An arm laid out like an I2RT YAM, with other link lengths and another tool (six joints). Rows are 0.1 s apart.
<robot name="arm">
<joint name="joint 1" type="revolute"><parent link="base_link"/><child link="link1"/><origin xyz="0 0 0.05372" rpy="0 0 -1.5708"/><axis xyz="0 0 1"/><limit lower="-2.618" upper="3.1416"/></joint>
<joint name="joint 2" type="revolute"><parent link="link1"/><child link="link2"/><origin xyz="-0.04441 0.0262 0.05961" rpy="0 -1.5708 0"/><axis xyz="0 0 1"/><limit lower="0" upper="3.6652"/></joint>
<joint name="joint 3" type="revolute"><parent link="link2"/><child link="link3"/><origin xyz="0 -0.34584 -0.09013" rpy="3.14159 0 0"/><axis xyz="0 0 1"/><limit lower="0" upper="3.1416"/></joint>
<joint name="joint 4" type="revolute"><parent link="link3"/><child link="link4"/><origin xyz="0.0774 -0.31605 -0.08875" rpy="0 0 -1.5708"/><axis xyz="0 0 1"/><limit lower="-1.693" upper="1.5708"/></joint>
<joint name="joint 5" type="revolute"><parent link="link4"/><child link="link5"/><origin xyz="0.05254 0.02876 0.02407" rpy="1.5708 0 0"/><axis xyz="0 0 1"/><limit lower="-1.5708" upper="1.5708"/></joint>
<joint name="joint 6" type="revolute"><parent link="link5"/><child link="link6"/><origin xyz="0.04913 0 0.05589" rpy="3.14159 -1.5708 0"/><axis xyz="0 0 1"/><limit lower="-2.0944" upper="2.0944"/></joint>
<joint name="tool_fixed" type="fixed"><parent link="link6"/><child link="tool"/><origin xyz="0.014 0.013 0.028" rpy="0.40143 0 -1.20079"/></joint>
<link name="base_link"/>
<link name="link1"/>
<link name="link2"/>
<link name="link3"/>
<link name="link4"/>
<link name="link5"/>
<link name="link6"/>
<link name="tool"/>
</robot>
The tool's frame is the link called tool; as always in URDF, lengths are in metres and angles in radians.
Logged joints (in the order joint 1, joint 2, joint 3, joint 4, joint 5, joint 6), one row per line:
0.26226 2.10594 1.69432 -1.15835 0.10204 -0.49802
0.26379 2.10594 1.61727 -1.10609 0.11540 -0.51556
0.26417 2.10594 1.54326 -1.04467 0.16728 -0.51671
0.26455 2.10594 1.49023 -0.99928 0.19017 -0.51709
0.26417 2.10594 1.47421 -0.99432 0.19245 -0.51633
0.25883 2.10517 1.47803 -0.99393 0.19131 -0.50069
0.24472 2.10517 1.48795 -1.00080 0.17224 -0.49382
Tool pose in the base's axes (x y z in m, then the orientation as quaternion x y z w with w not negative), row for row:
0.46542 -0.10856 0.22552 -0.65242 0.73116 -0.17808 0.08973
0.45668 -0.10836 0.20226 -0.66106 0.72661 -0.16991 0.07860
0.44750 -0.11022 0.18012 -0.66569 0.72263 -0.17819 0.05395
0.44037 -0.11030 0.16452 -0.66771 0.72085 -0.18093 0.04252
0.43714 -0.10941 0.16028 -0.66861 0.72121 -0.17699 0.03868
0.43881 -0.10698 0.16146 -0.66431 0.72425 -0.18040 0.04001
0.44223 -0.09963 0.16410 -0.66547 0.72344 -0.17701 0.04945
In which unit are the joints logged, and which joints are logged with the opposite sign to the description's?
The joints are logged in radians. Opposite sign: joint 1.
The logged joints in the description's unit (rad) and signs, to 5 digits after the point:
-0.26226 2.10594 1.69432 -1.15835 0.10204 -0.49802
-0.26379 2.10594 1.61727 -1.10609 0.11540 -0.51556
-0.26417 2.10594 1.54326 -1.04467 0.16728 -0.51671
-0.26455 2.10594 1.49023 -0.99928 0.19017 -0.51709
-0.26417 2.10594 1.47421 -0.99432 0.19245 -0.51633
-0.25883 2.10517 1.47803 -0.99393 0.19131 -0.50069
-0.24472 2.10517 1.48795 -1.00080 0.17224 -0.49382

